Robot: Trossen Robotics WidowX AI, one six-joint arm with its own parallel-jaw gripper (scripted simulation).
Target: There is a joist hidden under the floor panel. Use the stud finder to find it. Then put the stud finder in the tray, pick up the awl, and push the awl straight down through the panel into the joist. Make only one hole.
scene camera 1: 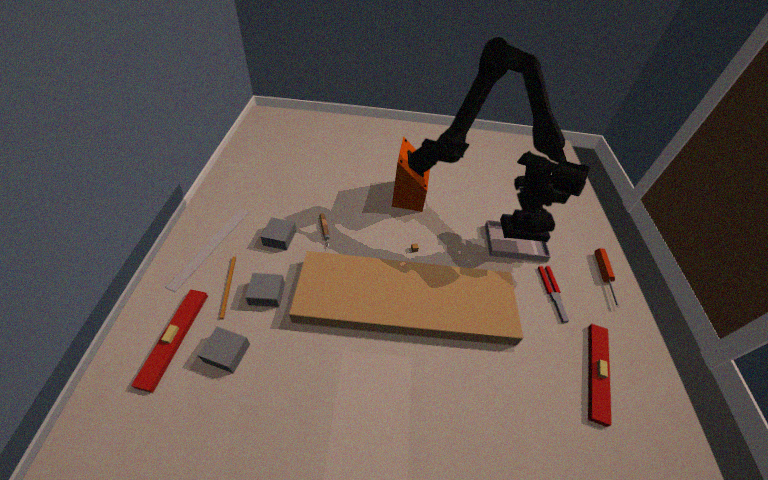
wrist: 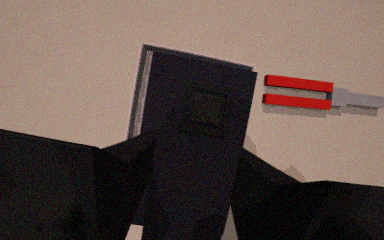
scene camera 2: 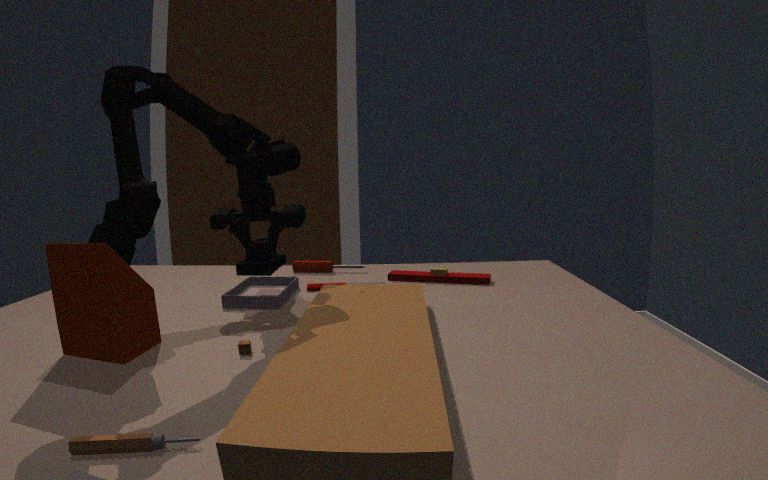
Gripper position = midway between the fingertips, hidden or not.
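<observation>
Gripper (scene camera 2: pixel 262 256) (scene camera 1: pixel 529 224) (wrist: pixel 193 140). Stud finder (scene camera 2: pixel 258 262) (scene camera 1: pixel 513 226) (wrist: pixel 200 109). Red level (scene camera 1: pixel 154 367). Another red level (scene camera 1: pixel 599 407).
</observation>
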